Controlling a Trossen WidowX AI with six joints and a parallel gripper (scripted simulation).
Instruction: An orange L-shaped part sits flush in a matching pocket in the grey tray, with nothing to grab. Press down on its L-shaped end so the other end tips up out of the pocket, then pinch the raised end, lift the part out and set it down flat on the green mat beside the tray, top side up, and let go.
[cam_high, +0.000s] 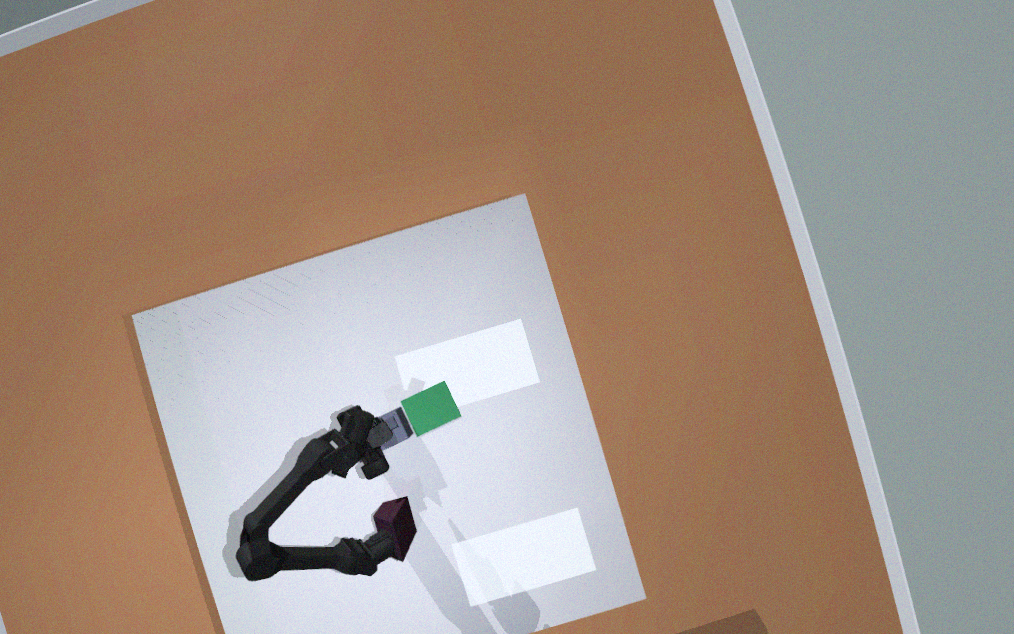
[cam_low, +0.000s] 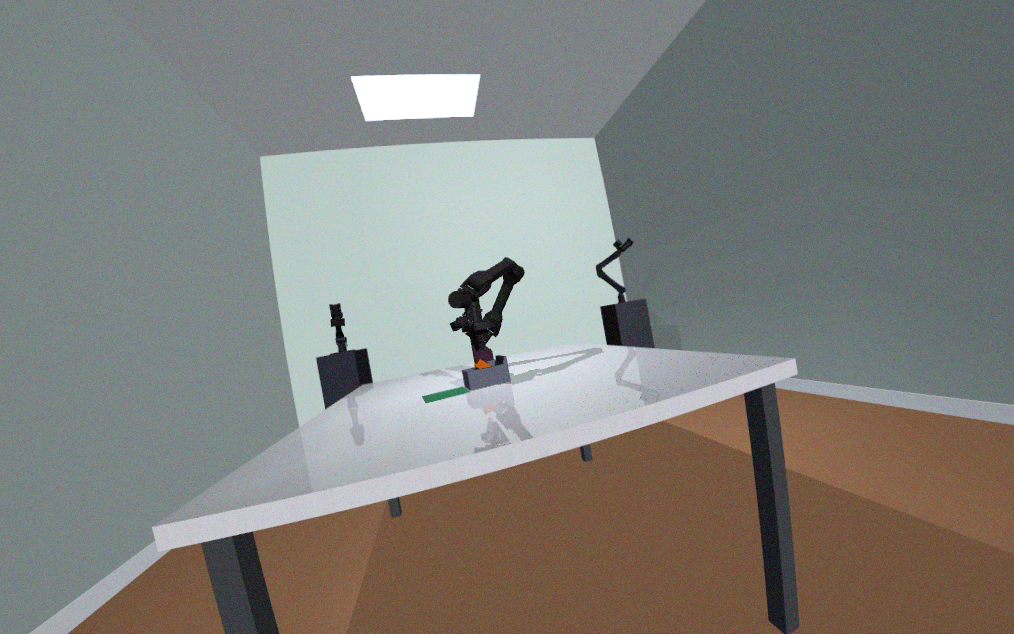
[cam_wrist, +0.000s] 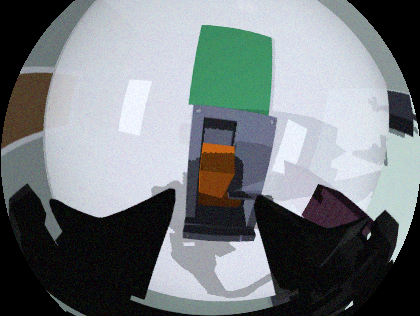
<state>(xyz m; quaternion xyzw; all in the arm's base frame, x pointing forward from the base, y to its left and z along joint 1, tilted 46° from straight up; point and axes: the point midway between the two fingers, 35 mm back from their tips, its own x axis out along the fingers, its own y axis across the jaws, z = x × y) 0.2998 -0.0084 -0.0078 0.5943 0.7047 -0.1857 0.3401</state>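
The orange L-shaped part is 9 cm below my gripper tip, 3 cm to the left of it and 2 cm behind it. From my gripper tip the other things lie so: green mat: 14 cm to the right, 14 cm below, 2 cm ahead.
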